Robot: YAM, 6 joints.
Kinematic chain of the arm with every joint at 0, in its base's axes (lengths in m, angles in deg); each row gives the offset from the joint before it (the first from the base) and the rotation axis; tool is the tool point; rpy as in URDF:
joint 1: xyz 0 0 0.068 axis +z
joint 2: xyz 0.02 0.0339 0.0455 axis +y
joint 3: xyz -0.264 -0.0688 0 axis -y
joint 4: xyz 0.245 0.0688 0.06 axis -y
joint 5: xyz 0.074 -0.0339 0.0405 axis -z
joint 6: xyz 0.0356 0 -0.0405 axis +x
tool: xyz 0 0 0 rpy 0 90 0
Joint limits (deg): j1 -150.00..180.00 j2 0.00..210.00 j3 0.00..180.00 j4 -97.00..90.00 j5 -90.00..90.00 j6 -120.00..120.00
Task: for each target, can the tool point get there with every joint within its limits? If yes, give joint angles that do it. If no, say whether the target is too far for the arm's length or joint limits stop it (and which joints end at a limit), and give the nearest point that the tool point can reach.
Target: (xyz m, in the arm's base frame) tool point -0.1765 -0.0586 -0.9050
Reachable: no: too far | nearest point -0.1931 -0.1087 -0.3792 | short by 0.528 m
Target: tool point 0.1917 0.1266 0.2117
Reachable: yes | joints 37.23 64.67 34.64 -11.02 25.28 -43.43
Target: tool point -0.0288 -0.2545 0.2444
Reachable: yes | joints -92.29 74.58 52.74 -35.76 31.45 -26.49
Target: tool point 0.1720 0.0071 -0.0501
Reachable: yes | joints 11.66 147.08 44.97 -43.06 51.36 -45.92
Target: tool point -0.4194 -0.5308 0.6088
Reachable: no: too far | nearest point -0.3221 -0.4077 0.4904 | short by 0.197 m
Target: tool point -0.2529 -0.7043 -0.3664
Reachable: no: too far | nearest point -0.1844 -0.5135 -0.2252 | short by 0.247 m
